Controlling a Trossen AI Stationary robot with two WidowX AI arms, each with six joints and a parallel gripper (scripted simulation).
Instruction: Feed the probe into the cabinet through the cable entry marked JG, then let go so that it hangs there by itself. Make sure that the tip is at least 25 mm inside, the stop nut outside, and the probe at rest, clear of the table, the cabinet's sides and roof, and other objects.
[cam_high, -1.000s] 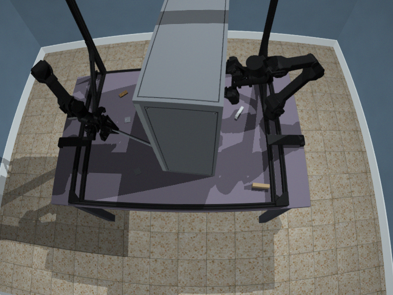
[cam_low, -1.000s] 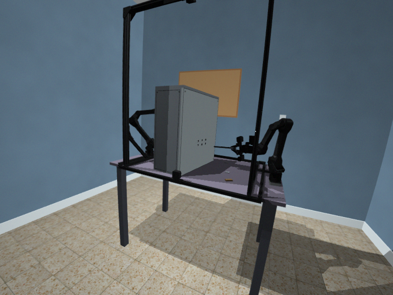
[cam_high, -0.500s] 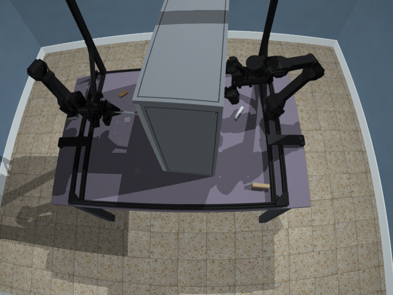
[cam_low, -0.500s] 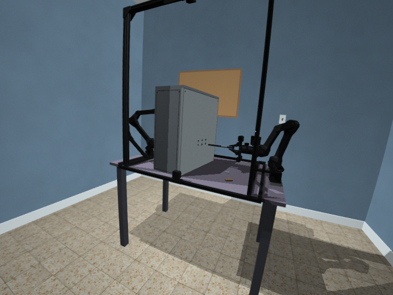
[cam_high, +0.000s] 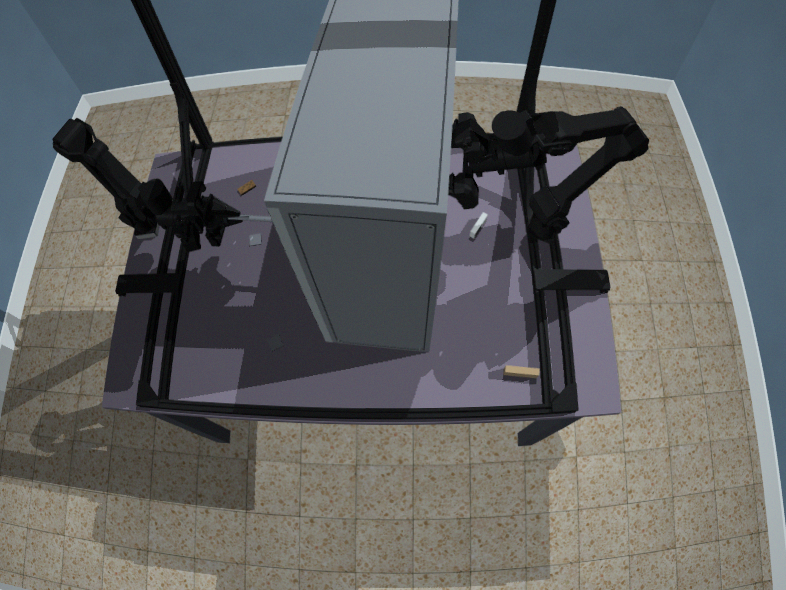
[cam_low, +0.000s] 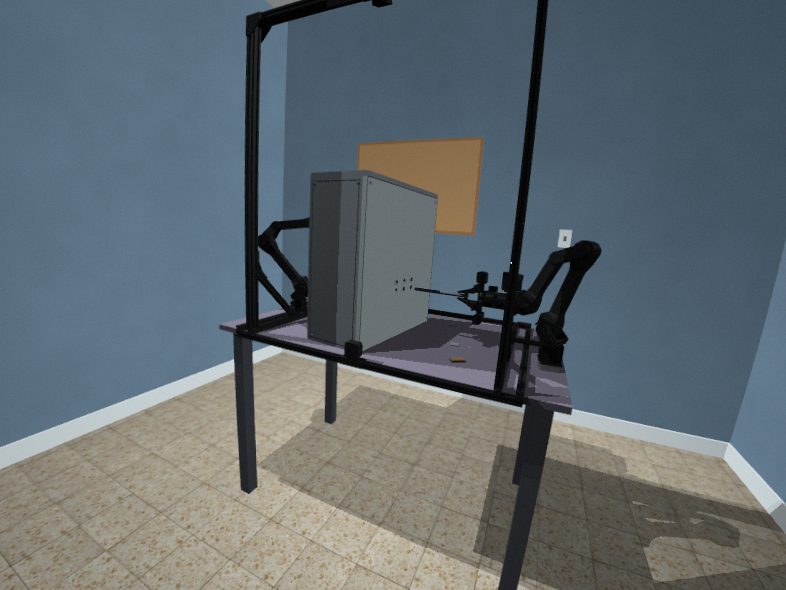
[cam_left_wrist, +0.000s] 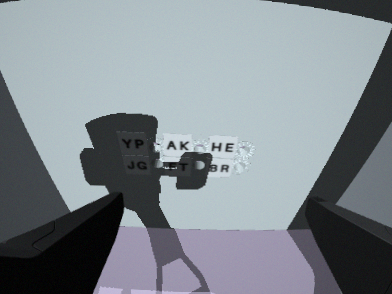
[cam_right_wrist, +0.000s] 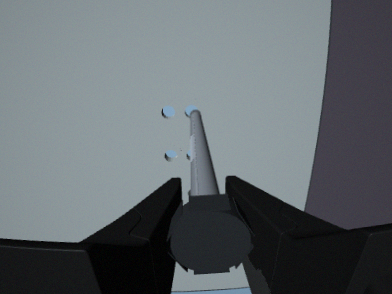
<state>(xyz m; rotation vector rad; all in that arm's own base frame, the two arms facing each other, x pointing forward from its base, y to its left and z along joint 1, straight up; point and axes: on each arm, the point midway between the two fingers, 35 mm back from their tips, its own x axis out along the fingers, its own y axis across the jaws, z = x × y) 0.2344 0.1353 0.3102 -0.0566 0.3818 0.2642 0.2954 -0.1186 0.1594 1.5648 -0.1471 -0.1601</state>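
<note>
My right hand is 50 mm short of the JG mark and 240 mm to the right of it. Round my right hand: wooden block: 270 mm ahead, 640 mm to the left, 170 mm below; then probe: 10 mm ahead, 100 mm to the left; then white block: 90 mm behind, 550 mm to the left, 170 mm below.
</note>
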